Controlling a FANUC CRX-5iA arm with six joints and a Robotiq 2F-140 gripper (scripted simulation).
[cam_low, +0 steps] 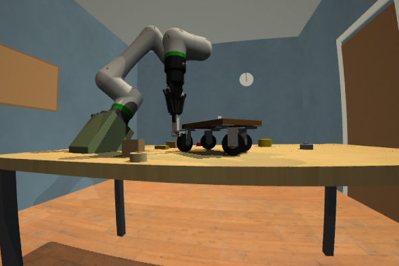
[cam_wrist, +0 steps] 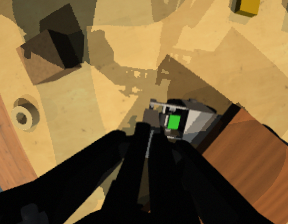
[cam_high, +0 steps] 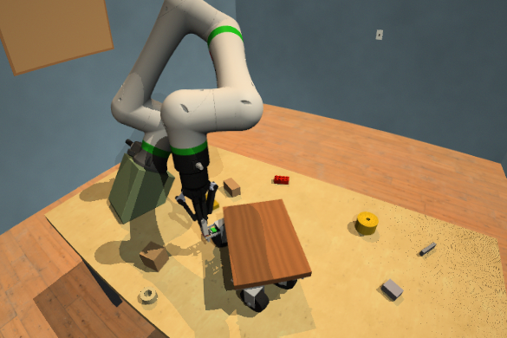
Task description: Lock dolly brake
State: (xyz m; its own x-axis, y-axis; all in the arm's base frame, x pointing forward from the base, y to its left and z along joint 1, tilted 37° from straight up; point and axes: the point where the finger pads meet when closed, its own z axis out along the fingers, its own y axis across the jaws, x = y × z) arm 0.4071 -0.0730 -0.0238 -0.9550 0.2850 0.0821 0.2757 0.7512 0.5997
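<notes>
Right now my hand is 4 cm above the brake pedal and 1 cm to the right of it. From my hand the other things lie so: brown block: 29 cm to the left, 16 cm behind, 11 cm below; then brown cube: 15 cm to the right, 10 cm below, 10 cm behind; then yellow block: 18 cm to the left, 17 cm behind, 12 cm below.
</notes>
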